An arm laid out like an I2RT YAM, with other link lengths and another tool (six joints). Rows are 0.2 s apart.
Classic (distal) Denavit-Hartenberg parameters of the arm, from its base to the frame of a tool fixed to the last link. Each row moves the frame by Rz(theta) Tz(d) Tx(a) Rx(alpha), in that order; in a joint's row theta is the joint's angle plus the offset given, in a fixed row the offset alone. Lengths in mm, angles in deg.
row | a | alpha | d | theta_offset
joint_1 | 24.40 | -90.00 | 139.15 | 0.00
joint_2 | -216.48 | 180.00 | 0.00 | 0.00
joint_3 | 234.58 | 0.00 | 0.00 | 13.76
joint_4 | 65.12 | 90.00 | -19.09 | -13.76
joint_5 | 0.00 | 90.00 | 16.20 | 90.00
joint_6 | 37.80 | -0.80 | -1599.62 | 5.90
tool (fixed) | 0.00 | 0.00 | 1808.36 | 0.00
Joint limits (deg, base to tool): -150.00..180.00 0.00..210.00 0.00..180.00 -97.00..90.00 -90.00..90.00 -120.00..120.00
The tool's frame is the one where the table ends.
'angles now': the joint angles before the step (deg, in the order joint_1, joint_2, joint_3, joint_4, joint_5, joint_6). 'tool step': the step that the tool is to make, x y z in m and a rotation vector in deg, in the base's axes. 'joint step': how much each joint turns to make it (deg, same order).
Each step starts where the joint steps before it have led.
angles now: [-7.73, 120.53, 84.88, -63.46, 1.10, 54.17]
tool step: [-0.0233, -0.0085, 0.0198, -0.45, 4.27, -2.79]
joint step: [-2.20, -2.03, -0.01, -6.19, 0.96, 0.79]
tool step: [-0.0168, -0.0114, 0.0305, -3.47, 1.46, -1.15]
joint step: [-0.70, -5.02, 0.04, -5.96, 3.46, 1.31]
